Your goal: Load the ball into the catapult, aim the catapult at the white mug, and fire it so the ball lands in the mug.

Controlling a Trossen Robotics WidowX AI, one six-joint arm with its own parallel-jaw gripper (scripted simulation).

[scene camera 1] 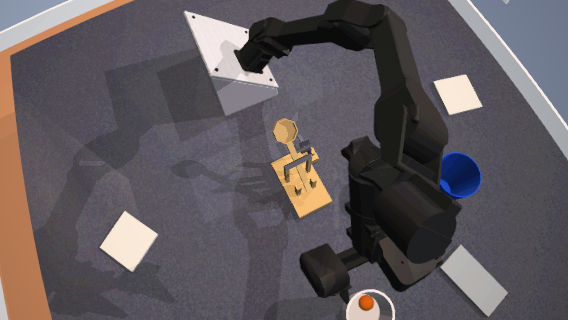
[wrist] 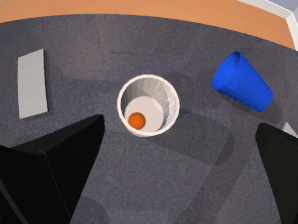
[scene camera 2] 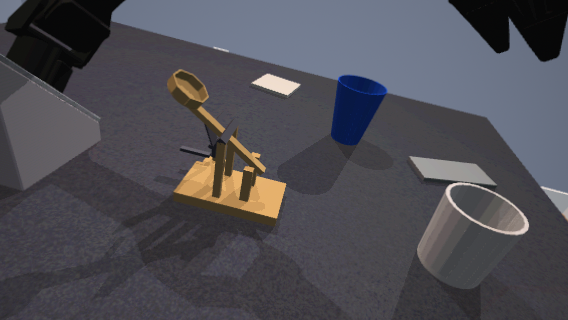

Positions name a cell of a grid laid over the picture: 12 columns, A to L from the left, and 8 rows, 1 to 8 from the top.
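Labels:
My gripper is visible in scene camera 1 (H8); a catapult is visible in scene camera 1 (G5). My gripper appears in the wrist view (H5), while the catapult is out of frame in the wrist view. My gripper is also visible in scene camera 2 (L2), and the catapult in scene camera 2 (E5).

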